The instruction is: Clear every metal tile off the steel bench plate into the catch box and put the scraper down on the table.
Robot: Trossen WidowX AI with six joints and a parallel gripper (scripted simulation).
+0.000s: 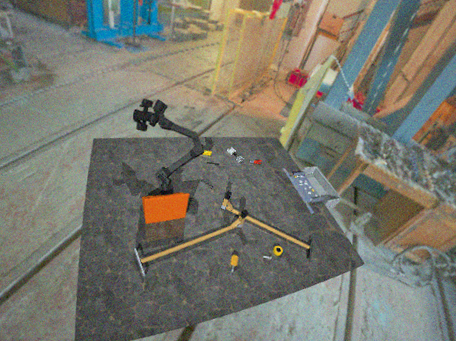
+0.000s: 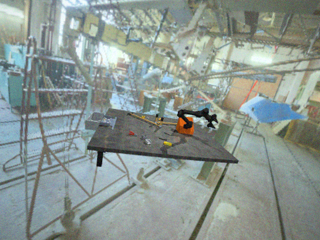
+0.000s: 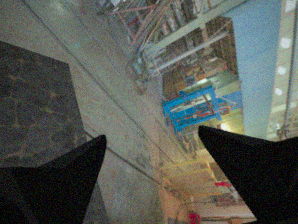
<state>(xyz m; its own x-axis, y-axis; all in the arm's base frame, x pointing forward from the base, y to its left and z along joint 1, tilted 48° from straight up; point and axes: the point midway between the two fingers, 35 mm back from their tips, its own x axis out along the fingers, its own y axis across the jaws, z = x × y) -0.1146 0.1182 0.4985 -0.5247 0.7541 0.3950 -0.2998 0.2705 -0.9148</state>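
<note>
The yellow block lies 490 mm ahead of my gripper tip and 300 mm below it. The rest, counted from my gripper tip: scraper: 730 mm ahead, 700 mm to the right, 250 mm below; red piece: 860 mm ahead, 300 mm below, 110 mm to the right; hex key: 450 mm ahead, 340 mm to the right, 310 mm below.
</note>
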